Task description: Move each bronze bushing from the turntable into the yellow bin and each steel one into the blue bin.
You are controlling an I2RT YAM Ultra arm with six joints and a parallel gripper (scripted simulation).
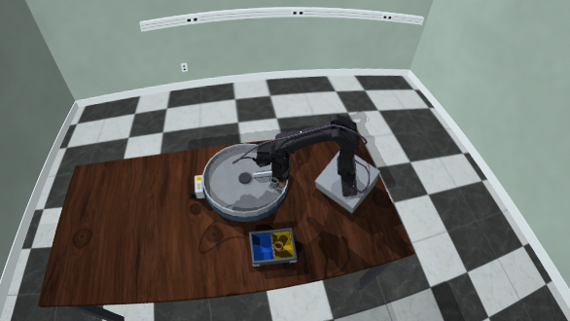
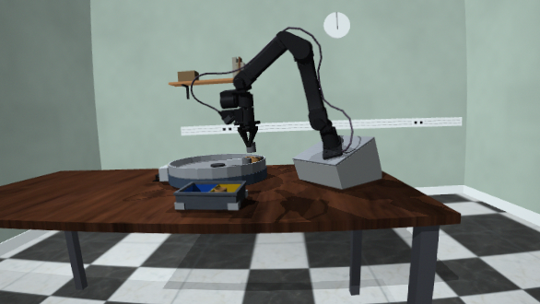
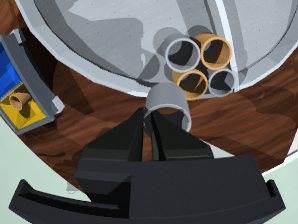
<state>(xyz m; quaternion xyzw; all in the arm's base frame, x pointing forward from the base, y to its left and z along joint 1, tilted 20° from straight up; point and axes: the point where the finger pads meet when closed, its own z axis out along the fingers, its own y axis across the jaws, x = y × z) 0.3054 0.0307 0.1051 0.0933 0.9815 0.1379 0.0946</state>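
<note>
Now: hand 28 cm to the right of the bin tray, 13 cm above it and 2 cm short of it. Also, from my hand: grey turntable 18 cm ahead, 10 cm below, 7 cm to the right; then yellow bin 27 cm to the left, 14 cm below, 2 cm behind; then blue bin 28 cm to the left, 14 cm below, 7 cm ahead.
</note>
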